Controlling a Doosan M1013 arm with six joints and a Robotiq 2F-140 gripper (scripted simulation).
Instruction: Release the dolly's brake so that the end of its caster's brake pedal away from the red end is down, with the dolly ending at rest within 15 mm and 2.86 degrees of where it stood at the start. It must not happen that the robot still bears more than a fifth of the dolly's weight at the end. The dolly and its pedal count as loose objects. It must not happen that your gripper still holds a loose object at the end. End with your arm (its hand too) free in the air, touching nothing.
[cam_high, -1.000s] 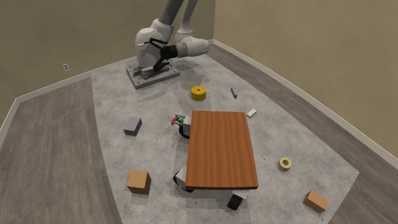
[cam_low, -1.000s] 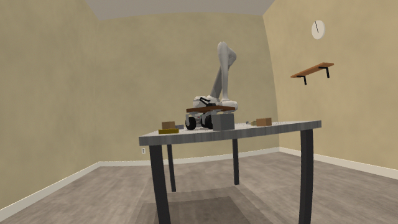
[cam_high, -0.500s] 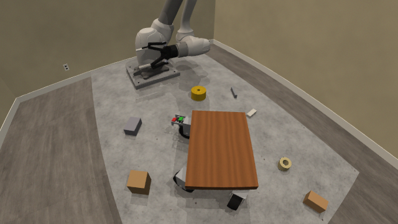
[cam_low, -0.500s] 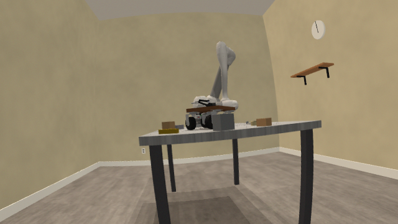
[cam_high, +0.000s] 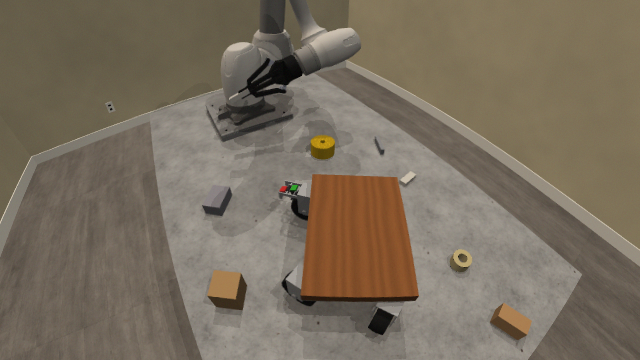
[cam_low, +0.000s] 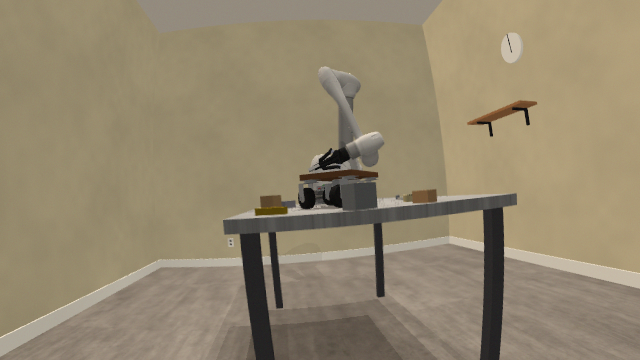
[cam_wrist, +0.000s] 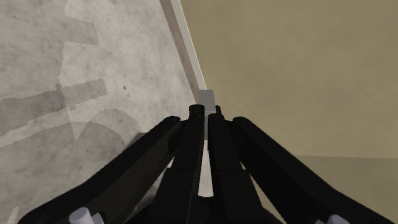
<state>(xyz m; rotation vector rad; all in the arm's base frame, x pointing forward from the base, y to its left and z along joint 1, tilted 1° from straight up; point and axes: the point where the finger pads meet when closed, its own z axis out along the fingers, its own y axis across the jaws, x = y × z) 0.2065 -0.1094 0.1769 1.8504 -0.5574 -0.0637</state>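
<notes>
Right now the brake pedal is 33 cm ahead of my hand, 12 cm below it and 6 cm to the right of it. Round my hand: grey block 20 cm to the right, 18 cm below, 18 cm ahead; grey bar 34 cm to the left, 29 cm ahead, 19 cm below; yellow cylinder 19 cm ahead, 18 cm to the left, 18 cm below.
</notes>
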